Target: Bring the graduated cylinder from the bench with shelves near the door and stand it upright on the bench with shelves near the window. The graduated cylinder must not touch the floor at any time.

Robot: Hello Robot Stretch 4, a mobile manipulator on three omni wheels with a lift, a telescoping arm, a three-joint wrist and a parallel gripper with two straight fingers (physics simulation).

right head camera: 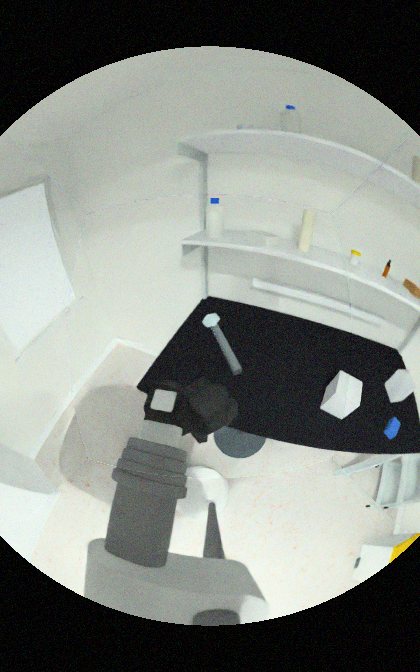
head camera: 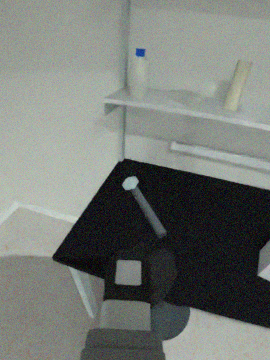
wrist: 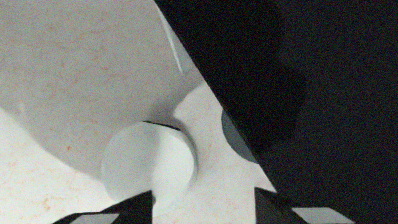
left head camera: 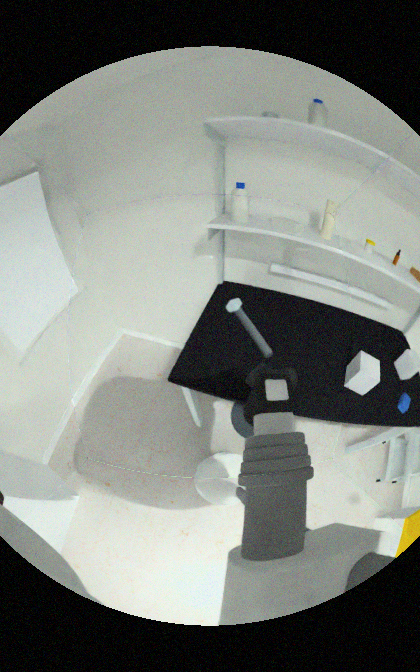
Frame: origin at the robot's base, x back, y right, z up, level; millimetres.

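Seen in the pictures: gripper, fingertip midpoint: (wrist: 203, 206); robot's base, origin of the base link: (wrist: 155, 162).
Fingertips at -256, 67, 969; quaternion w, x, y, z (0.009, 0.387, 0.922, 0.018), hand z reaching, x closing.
Offsets run from my fingertips to a thing's top centre, as dx, dy, dz. "spot": to the spot under its first point. Level surfaces: height alone.
The graduated cylinder @(spot: -378, +10, -34) (head camera: 148, 211) (left head camera: 253, 332) (right head camera: 226, 349) lies on its side on the black bench top @(dz -83) (head camera: 215, 215) (left head camera: 310, 330) (right head camera: 290, 345). Its pale hexagonal foot is toward the back left corner, and its grey tube runs toward the front edge. My gripper (wrist: 203, 206) is open and empty in the wrist view. It points down near the bench's front left edge, on the near side of the tube's end. The head views show the wrist from above, and the fingertips are hidden or too dark to make out. The cylinder does not show in the wrist view.
White blocks (left head camera: 362, 373) (right head camera: 342, 395) and a blue block (left head camera: 404, 403) (right head camera: 392, 428) are on the bench's right part. Shelves above hold a blue-capped bottle @(spot: -631, -73, +453) (head camera: 138, 77) and a beige cylinder @(spot: -568, +303, +470) (head camera: 238, 85). A round grey-blue stool base @(-287, +203, -967) (right head camera: 240, 442) (wrist: 237, 137) is partly under the front edge.
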